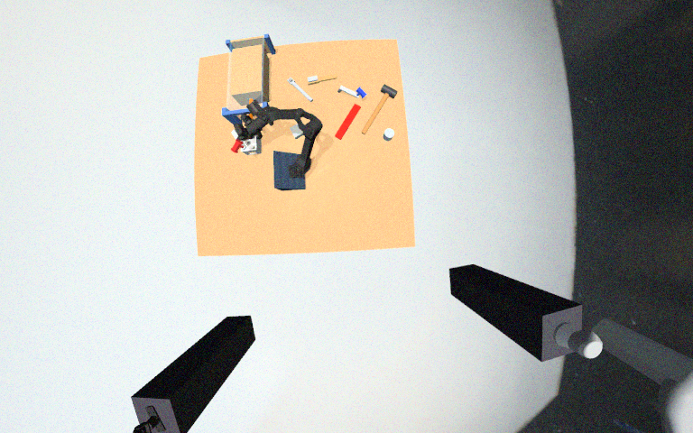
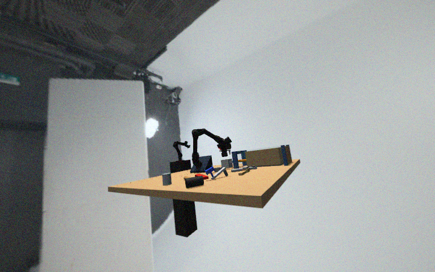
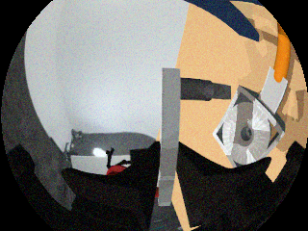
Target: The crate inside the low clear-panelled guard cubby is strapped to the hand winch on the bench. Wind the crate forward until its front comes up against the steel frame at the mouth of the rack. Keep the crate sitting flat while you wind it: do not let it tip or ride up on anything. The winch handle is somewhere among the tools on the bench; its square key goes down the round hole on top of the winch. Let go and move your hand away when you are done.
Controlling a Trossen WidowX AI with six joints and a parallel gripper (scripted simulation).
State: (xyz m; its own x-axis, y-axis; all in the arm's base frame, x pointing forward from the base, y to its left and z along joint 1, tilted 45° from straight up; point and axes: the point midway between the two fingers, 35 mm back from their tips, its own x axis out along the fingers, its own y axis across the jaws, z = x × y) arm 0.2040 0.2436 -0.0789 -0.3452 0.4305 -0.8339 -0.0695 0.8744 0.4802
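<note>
My gripper tip is now 5 cm past the red knob, 2 cm to the left of it and 4 cm below it. From my gripper tip the other things lie so: winch (3 cm to the right, 15 cm below); winch handle (1 cm behind, 1 cm to the right, 1 cm above); blue steel frame (17 cm ahead, 3 cm to the right, 8 cm below).
</note>
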